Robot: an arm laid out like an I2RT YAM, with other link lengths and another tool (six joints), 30 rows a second.
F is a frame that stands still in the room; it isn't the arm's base.
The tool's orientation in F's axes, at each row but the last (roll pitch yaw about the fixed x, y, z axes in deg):
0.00 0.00 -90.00
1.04 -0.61 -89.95
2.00 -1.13 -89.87
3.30 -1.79 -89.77
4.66 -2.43 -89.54
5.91 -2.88 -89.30
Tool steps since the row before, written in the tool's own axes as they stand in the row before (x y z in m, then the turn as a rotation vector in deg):
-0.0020 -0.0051 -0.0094 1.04 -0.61 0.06
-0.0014 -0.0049 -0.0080 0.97 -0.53 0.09
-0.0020 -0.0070 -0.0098 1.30 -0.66 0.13
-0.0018 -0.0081 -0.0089 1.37 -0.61 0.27
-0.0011 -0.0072 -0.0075 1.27 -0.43 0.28
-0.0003 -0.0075 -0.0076 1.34 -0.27 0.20
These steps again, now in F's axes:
-0.0051 0.0020 -0.0094 -0.61 -1.04 0.06
-0.0048 0.0013 -0.0081 -0.53 -0.97 0.09
-0.0067 0.0018 -0.0101 -0.66 -1.30 0.13
-0.0076 0.0015 -0.0094 -0.62 -1.36 0.28
-0.0066 0.0007 -0.0081 -0.44 -1.26 0.30
-0.0067 -0.0002 -0.0083 -0.27 -1.33 0.24

